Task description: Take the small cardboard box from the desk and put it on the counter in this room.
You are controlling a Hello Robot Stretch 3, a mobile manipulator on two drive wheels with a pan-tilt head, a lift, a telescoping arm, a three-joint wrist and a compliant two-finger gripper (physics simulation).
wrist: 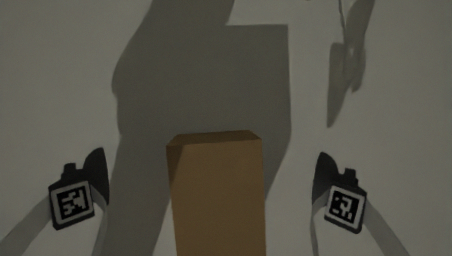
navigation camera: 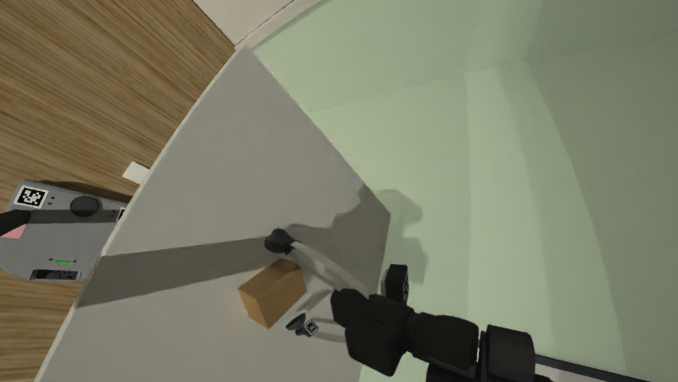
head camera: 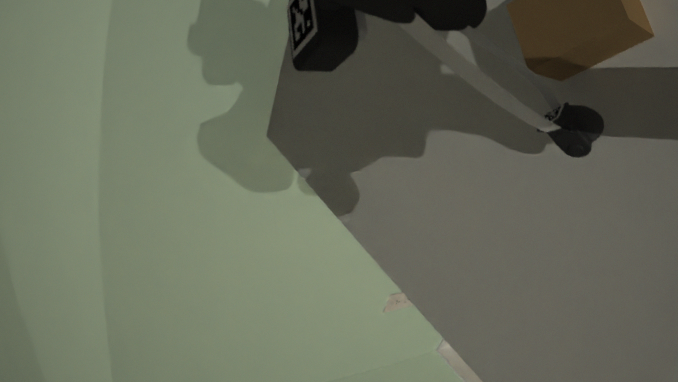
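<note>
The small cardboard box (head camera: 575, 40) (navigation camera: 272, 295) (wrist: 220, 200) is a plain brown block resting on a flat grey top (head camera: 525, 250) (navigation camera: 240, 150) (wrist: 400, 50). The frames do not show whether this top is the desk or the counter. My gripper (navigation camera: 287, 281) (wrist: 213, 170) is open, with one finger on each side of the box. In the wrist view there is a gap between the box and each fingertip. In the head view one finger shows near the box, and the other is out of frame. The box's near end is cut off in the wrist view.
A pale green wall (head camera: 200, 275) (navigation camera: 425, 150) stands beyond the top's far edge. My grey base (navigation camera: 60, 240) is on the wooden floor (navigation camera: 100, 100) by the near edge. A small white piece (navigation camera: 136, 172) shows beside that edge. Shadows of the arm fall across the top.
</note>
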